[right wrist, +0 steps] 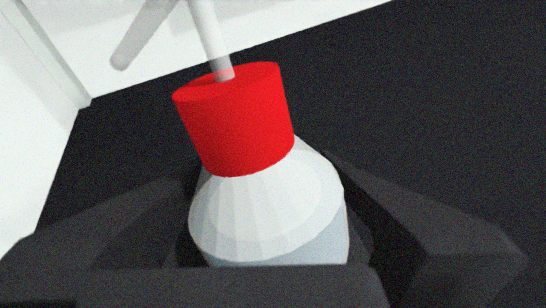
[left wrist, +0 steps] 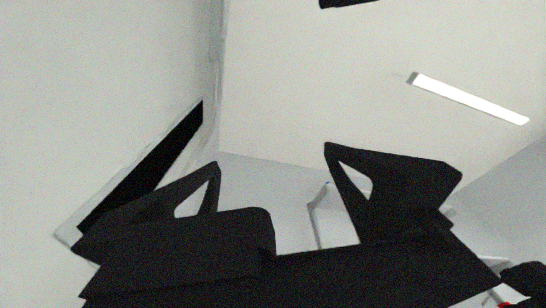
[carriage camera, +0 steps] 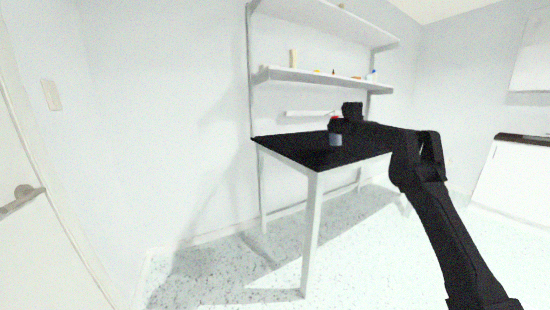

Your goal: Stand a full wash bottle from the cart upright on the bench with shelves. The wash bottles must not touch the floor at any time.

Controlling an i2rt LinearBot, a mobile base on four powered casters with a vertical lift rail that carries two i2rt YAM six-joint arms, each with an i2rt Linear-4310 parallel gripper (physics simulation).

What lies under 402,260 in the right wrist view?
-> My right gripper.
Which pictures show my left gripper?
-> The left wrist view only.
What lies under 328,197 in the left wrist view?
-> A bench with shelves.
